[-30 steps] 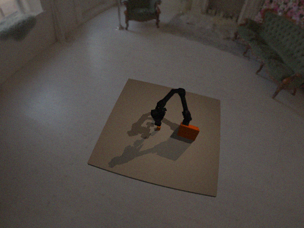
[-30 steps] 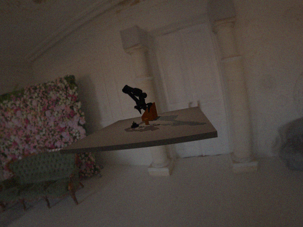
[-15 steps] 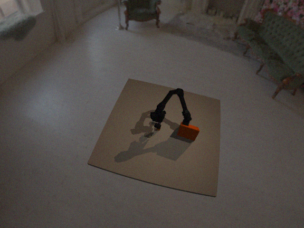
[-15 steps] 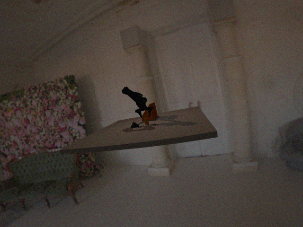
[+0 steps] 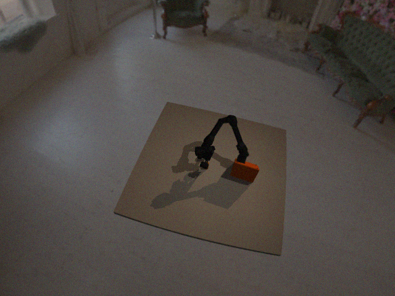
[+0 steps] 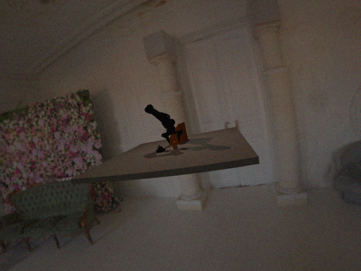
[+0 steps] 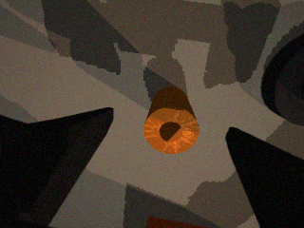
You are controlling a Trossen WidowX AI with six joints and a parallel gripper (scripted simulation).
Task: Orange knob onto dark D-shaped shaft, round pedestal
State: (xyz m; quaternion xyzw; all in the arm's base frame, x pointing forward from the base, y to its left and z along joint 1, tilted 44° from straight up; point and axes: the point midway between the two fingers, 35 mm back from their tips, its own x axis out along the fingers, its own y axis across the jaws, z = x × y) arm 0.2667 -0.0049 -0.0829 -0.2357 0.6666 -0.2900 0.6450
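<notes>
My gripper tip is 20 mm above the orange knob. The rest, counted from my gripper tip: dark round pedestal 40 mm ahead, 130 mm to the right, 20 mm below.
</notes>
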